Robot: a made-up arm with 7 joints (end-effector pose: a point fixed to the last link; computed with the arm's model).
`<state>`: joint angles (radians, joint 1 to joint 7).
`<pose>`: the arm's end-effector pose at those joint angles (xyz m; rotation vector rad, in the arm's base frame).
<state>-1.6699 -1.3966 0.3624 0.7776 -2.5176 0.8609 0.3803</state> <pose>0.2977 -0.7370 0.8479 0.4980 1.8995 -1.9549</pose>
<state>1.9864 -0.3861 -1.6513 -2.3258 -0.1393 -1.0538 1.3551</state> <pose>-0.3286 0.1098 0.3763 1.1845 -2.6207 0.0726</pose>
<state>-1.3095 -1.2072 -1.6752 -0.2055 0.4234 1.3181 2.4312</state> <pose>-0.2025 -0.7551 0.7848 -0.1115 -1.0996 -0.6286</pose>
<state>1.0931 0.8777 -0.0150 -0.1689 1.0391 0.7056 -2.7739</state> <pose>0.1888 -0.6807 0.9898 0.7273 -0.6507 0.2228</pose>
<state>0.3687 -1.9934 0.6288 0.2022 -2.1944 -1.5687 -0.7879</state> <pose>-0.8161 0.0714 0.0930 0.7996 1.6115 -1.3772</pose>
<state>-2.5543 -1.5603 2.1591 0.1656 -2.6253 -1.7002 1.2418</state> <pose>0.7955 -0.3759 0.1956 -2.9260 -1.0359 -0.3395</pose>
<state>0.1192 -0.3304 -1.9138 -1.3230 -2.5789 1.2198 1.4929</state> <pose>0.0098 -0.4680 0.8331 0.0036 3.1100 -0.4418</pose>
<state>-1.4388 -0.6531 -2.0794 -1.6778 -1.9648 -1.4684 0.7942</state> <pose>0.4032 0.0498 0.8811 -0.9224 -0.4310 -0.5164</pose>
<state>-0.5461 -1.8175 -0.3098 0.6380 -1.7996 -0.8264 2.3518</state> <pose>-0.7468 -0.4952 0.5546 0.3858 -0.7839 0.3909</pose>
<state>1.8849 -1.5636 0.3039 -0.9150 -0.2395 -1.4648 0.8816</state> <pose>0.2608 0.6048 -0.0182 1.3534 2.0829 -0.6116</pose>
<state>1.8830 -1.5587 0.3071 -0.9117 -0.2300 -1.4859 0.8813</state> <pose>0.2617 0.6067 -0.0125 1.3375 2.0771 -0.6234</pose>
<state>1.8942 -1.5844 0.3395 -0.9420 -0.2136 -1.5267 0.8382</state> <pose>0.2745 0.5729 -0.0277 1.3235 1.9596 -0.7234</pose>
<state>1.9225 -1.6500 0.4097 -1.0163 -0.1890 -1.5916 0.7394</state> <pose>0.2988 0.4904 -0.0613 1.2917 1.6897 -0.9122</pose>
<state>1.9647 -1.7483 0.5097 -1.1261 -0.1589 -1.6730 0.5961</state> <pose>0.3229 0.3677 -0.0907 1.2031 1.2934 -1.1213</pose>
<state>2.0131 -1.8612 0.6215 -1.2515 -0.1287 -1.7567 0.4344</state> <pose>0.3345 0.2333 -0.0960 1.0423 0.8549 -1.2767</pose>
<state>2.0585 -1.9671 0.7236 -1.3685 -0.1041 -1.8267 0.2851</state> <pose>0.3319 0.1196 -0.0779 0.8446 0.4733 -1.3515</pose>
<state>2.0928 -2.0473 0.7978 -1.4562 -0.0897 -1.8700 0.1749</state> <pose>0.3223 0.0440 -0.0532 0.6762 0.2139 -1.3675</pose>
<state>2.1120 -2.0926 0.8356 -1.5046 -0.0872 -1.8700 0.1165</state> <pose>0.3142 0.0042 -0.0380 0.5929 0.0957 -1.3545</pose>
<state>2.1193 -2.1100 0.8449 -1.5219 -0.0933 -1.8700 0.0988</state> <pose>0.3087 -0.0099 -0.0334 0.5674 0.0573 -1.3571</pose>
